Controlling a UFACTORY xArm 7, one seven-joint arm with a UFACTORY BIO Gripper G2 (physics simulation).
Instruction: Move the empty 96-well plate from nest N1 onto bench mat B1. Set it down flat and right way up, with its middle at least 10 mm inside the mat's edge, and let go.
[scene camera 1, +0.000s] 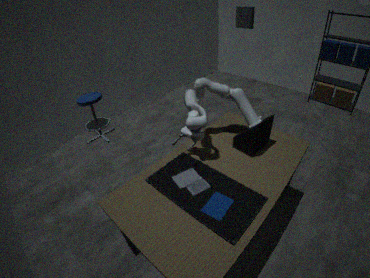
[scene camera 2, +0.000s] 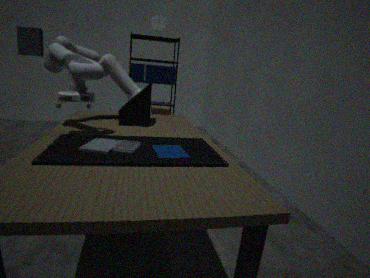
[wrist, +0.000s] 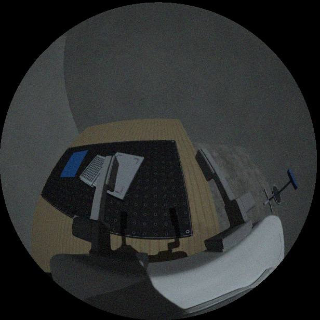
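Seen in the pictures: hand at its tool point: (scene camera 1: 181, 145) (scene camera 2: 74, 105); arm's base at its link origin: (scene camera 1: 255, 124) (scene camera 2: 136, 95).
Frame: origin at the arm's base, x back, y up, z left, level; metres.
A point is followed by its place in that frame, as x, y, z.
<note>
The 96-well plate (scene camera 1: 198, 187) @(-0.644, -0.151, 0.060) (scene camera 2: 127, 146) @(-0.669, -0.147, 0.057) (wrist: 91, 171) is a light grey piece with a grid of wells. It lies against a plain light slab with corner marks (scene camera 1: 185, 177) @(-0.650, -0.150, -0.060) (scene camera 2: 98, 144) @(-0.656, -0.151, -0.065) (wrist: 131, 169), seemingly nest N1; whether it overlaps the slab is hard to tell. The blue bench mat B1 (scene camera 1: 217, 205) @(-0.650, -0.160, 0.231) (scene camera 2: 170, 151) @(-0.658, -0.160, 0.234) (wrist: 74, 163) lies flat, apart from both. My gripper (scene camera 1: 184, 143) @(-0.559, -0.012, -0.198) (scene camera 2: 74, 105) @(-0.559, -0.012, -0.198) (wrist: 156, 155) is open and empty, high and well away from the plate, near the table's side. In the wrist view, the left finger covers part of the plate and slab.
A black board with rows of holes (scene camera 1: 162, 179) @(-0.768, -0.163, -0.157) (scene camera 2: 52, 158) @(-0.818, -0.162, -0.182) (wrist: 159, 213) carries the plate, slab and blue mat. The arm stands on a black wedge base (scene camera 1: 255, 137) @(-0.148, 0.008, 0.104) (scene camera 2: 136, 109) @(-0.150, -0.071, 0.025) at the table's far end. A blue stool (scene camera 1: 90, 98) (wrist: 292, 179) and a shelf rack (scene camera 1: 320, 62) stand beyond the table.
</note>
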